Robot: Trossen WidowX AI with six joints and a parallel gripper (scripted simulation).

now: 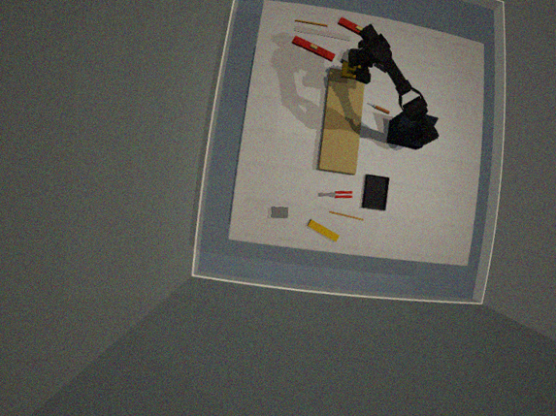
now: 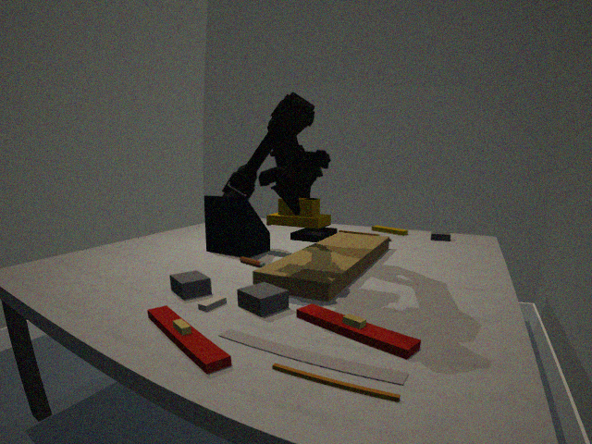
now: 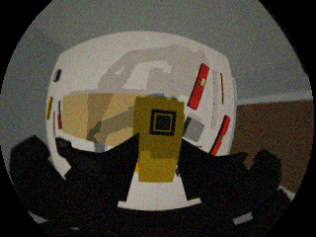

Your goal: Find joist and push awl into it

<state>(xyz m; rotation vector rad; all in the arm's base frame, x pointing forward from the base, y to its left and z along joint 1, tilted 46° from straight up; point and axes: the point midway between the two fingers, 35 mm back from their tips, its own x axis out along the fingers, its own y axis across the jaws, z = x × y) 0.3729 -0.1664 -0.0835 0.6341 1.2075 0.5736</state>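
The black tray is 510 mm to the left of my gripper tip, 250 mm behind it and 150 mm below it. The rest, counted from my gripper tip: awl 180 mm behind, 160 mm below, 80 mm to the left; then pale ruler 270 mm to the right, 160 mm below, 160 mm ahead; then yellow stud finder 20 mm above, 10 mm ahead.
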